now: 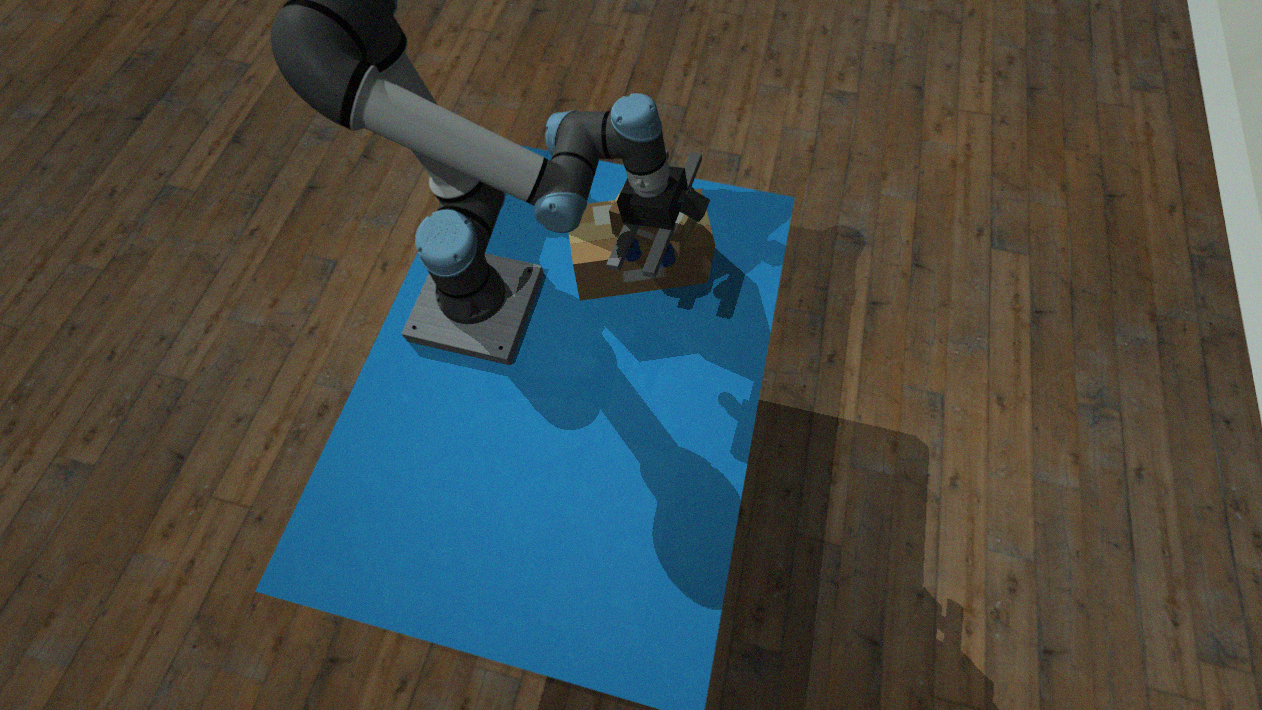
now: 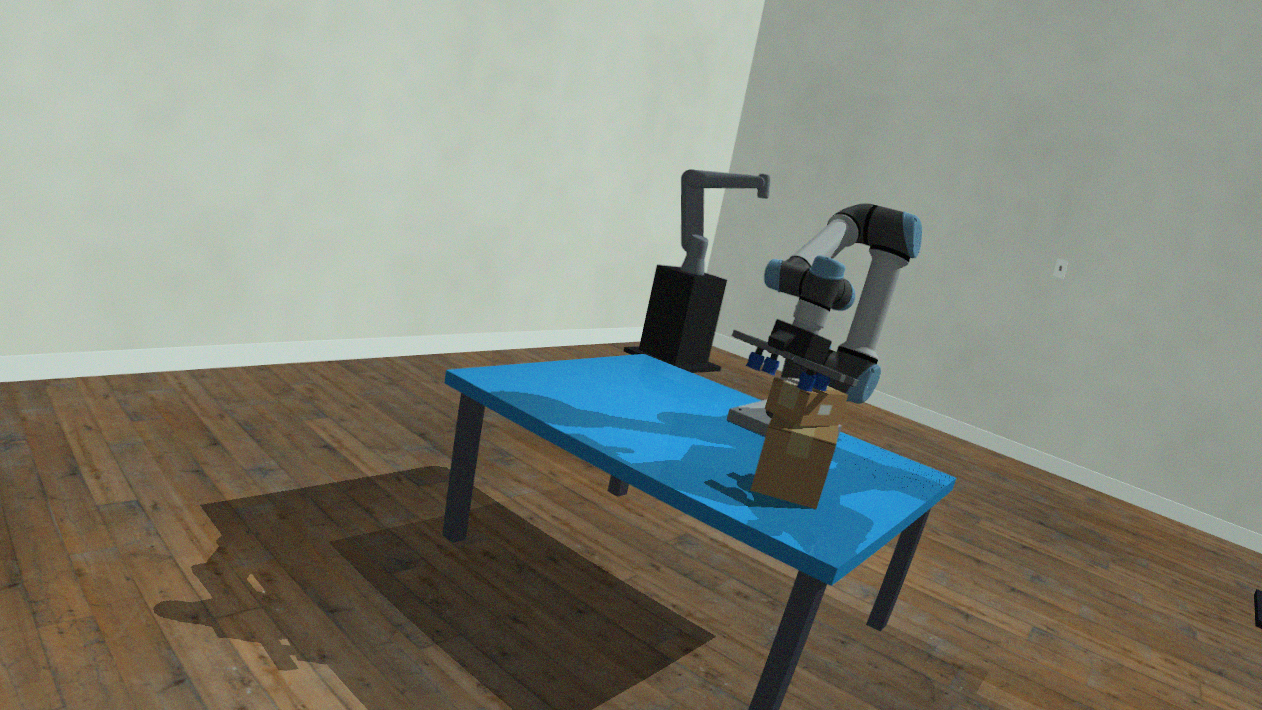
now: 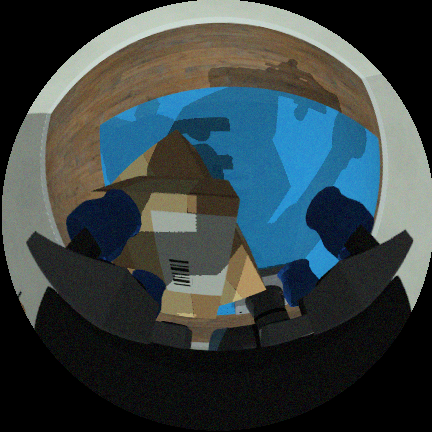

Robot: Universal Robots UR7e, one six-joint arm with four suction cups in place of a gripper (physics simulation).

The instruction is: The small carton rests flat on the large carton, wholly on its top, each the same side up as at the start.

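Frame: origin at the arm's base, x ahead, y left, z up, level; millimetres.
Seen in the pictures: end effector, tool point: (image 2: 784, 381) (image 3: 226, 250); arm's base, origin of the base link: (image 1: 471, 294) (image 3: 263, 297).
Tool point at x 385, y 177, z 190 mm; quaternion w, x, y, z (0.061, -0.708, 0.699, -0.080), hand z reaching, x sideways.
Observation:
Offsets run from my tool point to a thing's top centre. Level surfaces: height alone.
The large brown carton {dy +46, dx -63, dz -74 mm} (image 1: 648, 283) (image 2: 793, 468) (image 3: 174, 155) stands on the blue table {dz -227 mm} (image 1: 493, 495) (image 2: 573, 397) (image 3: 266, 160), near its far right edge beside the robot base. The small carton {dy +53, dx -30, dz +10 mm} (image 2: 788, 402) (image 3: 187, 241), which has a grey label and a barcode, sits tilted against the large carton's top. My suction gripper (image 1: 647, 251) (image 2: 788, 371) (image 3: 219, 257) is right above it. The cups on one side press on the small carton and hold it. The other cups (image 3: 338, 217) hang free over the table. I cannot tell how much of the small carton touches the large one.
The robot base plate (image 1: 480, 321) is bolted to the table just left of the cartons. A black stand with a bent arm (image 2: 681, 317) rises behind the table's far corner. The table edge (image 1: 776, 265) runs close to the right of the cartons.

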